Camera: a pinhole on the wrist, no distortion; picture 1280 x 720 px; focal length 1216.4 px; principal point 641.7 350.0 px. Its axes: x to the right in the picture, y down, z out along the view. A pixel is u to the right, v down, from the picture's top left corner.
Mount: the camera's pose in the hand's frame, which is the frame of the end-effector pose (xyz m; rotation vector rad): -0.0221 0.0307 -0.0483 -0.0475 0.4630 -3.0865
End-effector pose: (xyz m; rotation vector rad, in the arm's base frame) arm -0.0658 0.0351 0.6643 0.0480 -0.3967 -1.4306
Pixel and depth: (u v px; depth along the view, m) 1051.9 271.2 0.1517
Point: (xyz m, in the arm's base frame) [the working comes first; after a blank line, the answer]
In the camera's frame: 0.0512 -0.0098 0.1517

-0.1068 0.1209 0.7408
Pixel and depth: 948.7 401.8 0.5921
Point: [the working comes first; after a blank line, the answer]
In the camera's frame: 0.1494 0.0252 0.5921

-0.3926 0.2604 1.0628
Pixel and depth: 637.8 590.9 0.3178
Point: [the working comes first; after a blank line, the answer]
In the camera's frame: -0.0010 0.0629 0.3178

-0.2530 0.0740 0.8504
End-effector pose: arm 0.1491 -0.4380 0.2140 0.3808 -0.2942 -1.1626
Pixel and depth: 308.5 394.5 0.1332
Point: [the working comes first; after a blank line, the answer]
In the camera's frame: -0.0365 0.0049 0.1332

0.1142 -0.4703 0.2781
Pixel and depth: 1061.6 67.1 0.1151
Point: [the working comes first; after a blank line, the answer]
In the camera's frame: 0.0397 -0.0268 0.1151

0.1160 -0.3861 0.2852
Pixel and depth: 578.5 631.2 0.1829
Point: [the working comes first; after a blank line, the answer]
In the camera's frame: -0.0095 0.0423 0.1829

0.0472 -0.4701 0.2885
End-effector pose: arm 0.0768 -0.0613 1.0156 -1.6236 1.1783 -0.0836
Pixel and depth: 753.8 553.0 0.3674
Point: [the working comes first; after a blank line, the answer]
In the camera's frame: 0.0339 0.0613 0.3674

0.3076 0.1595 1.0208
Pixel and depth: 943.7 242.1 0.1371
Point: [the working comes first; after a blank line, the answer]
In the camera's frame: 0.0340 -0.0122 0.1371

0.1002 0.0366 1.0029
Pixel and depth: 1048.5 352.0 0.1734
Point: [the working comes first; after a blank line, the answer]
In the camera's frame: 0.0580 0.0003 0.1734

0.1219 0.0732 1.0183
